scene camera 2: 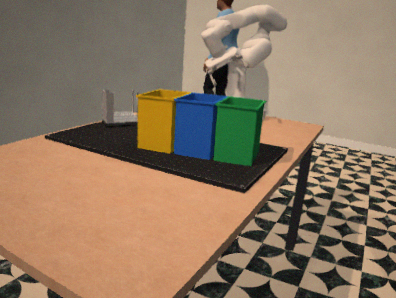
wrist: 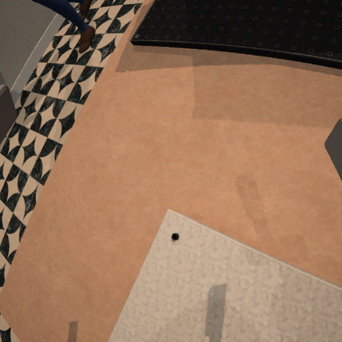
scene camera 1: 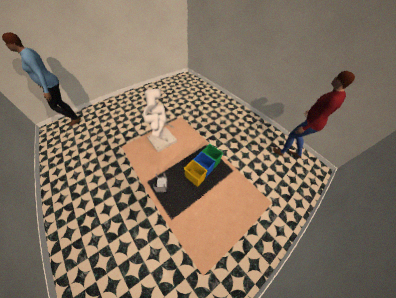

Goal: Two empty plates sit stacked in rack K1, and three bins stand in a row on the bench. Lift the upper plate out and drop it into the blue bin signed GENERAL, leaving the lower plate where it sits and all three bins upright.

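Places are measured from the arm's base along level axes (x ahead, y left, z up), in metres.
Pixels of known places: hand, tool point: (scene camera 2: 229,74) (scene camera 1: 169,133).
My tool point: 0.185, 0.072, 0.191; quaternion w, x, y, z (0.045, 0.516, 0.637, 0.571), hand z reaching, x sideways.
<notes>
For each thing: its top centre in the pictures, then the offset to it from my tool point, as dx, dy, dz. Level surfaces: height alone.
- blue bin, top centre: (scene camera 2: 202,97) (scene camera 1: 204,160) +0.437, +0.172, -0.048
- yellow bin, top centre: (scene camera 2: 165,93) (scene camera 1: 195,169) +0.481, +0.047, -0.048
- green bin, top centre: (scene camera 2: 242,101) (scene camera 1: 212,152) +0.394, +0.296, -0.048
- black mat, surface height: dz -0.228
- tan bench, surface height: dz -0.241
The grey rack (scene camera 1: 161,186) (scene camera 2: 108,106) stands on the black mat at the end away from the bins. A low pale layer shows inside it, but I cannot tell the two plates apart. The blue bin (scene camera 1: 204,160) (scene camera 2: 195,127) stands upright between the yellow bin (scene camera 1: 195,174) (scene camera 2: 156,124) and the green bin (scene camera 1: 213,154) (scene camera 2: 237,134), both upright. No sign is readable. My gripper (scene camera 2: 211,79) (wrist: 167,122) is open and empty, above the bench near the arm's base, well away from rack and bins. Its fingers show at the wrist view's left and right edges.
The black mat (scene camera 1: 176,202) (scene camera 2: 90,140) (wrist: 240,22) lies on the tan bench (scene camera 1: 225,220) (scene camera 2: 100,200) (wrist: 150,150). The arm's pale base plate (scene camera 1: 162,143) (wrist: 200,260) is fixed behind the mat. Two people stand on the floor beyond the bench.
</notes>
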